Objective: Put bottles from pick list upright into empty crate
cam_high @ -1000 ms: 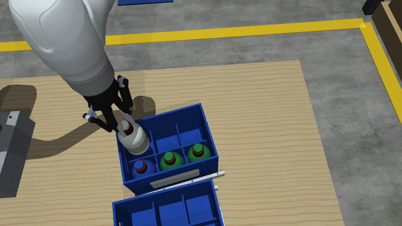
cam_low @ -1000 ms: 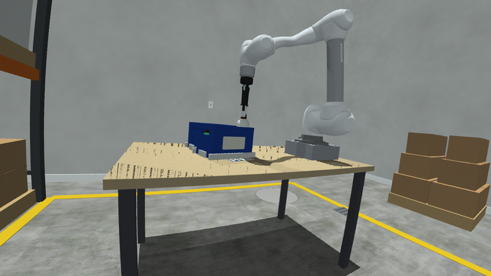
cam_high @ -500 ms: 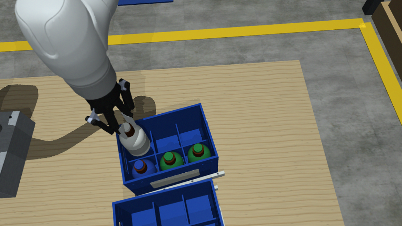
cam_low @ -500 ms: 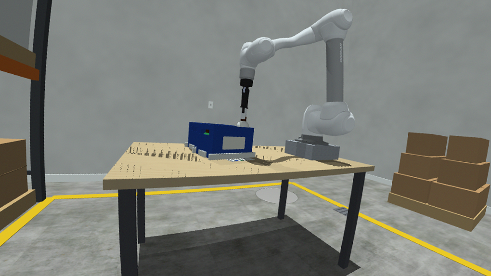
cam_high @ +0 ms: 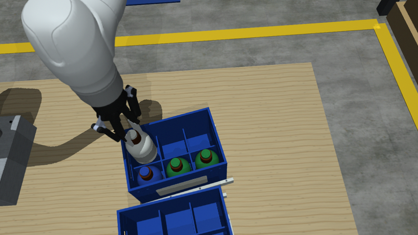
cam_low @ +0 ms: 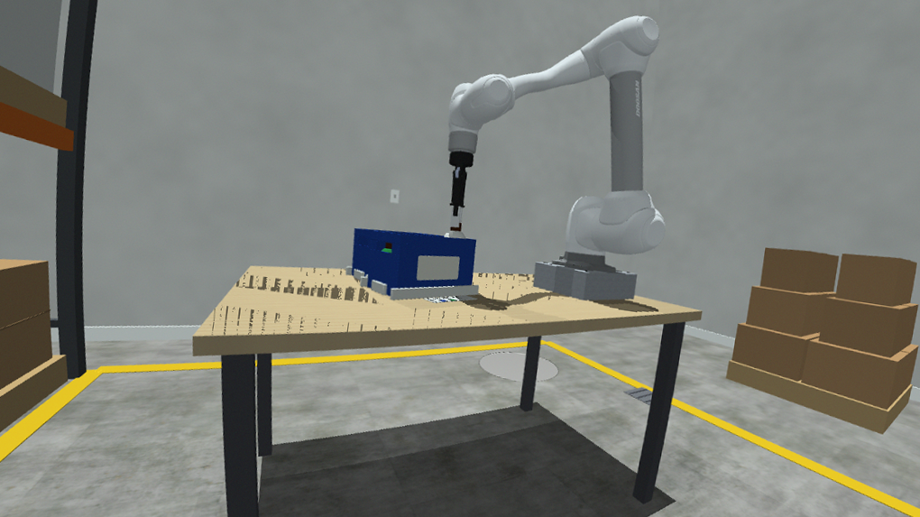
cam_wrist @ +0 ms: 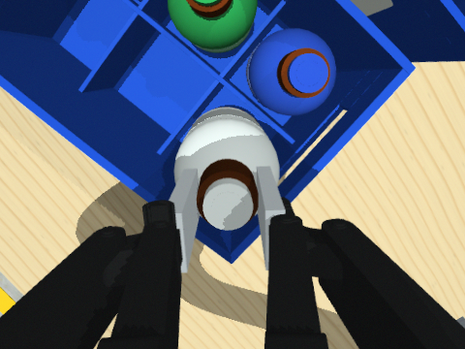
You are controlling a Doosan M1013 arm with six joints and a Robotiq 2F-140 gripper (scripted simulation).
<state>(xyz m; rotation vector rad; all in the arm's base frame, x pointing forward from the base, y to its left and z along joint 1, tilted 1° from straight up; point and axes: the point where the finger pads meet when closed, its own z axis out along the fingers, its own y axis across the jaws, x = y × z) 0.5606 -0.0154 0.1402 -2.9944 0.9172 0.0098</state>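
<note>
My gripper is now 80 mm above the white bottle. Round my hand: pick list 50 mm ahead, 110 mm to the left, 240 mm below; then blue bottle 20 mm ahead, 80 mm to the right, 150 mm below; then red bottle 30 mm ahead, 310 mm to the right, 150 mm below.
</note>
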